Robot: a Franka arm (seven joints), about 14 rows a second.
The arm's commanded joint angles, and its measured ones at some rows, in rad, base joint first. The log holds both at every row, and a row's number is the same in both.
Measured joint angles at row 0: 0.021, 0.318, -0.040, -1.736, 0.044, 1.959, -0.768
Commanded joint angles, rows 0 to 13: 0.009, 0.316, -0.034, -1.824, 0.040, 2.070, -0.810; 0.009, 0.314, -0.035, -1.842, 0.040, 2.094, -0.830; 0.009, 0.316, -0.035, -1.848, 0.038, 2.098, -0.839; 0.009, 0.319, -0.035, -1.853, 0.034, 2.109, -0.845; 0.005, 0.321, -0.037, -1.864, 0.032, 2.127, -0.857; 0.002, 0.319, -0.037, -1.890, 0.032, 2.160, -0.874; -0.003, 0.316, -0.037, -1.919, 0.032, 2.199, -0.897; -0.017, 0.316, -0.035, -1.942, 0.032, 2.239, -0.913; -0.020, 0.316, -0.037, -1.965, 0.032, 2.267, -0.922; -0.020, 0.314, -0.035, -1.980, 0.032, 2.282, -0.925; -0.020, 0.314, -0.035, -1.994, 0.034, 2.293, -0.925; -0.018, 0.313, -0.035, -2.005, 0.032, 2.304, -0.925; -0.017, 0.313, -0.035, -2.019, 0.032, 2.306, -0.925; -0.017, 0.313, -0.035, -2.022, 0.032, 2.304, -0.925
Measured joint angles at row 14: -0.011, 0.335, -0.042, -1.985, 0.041, 2.281, -0.909
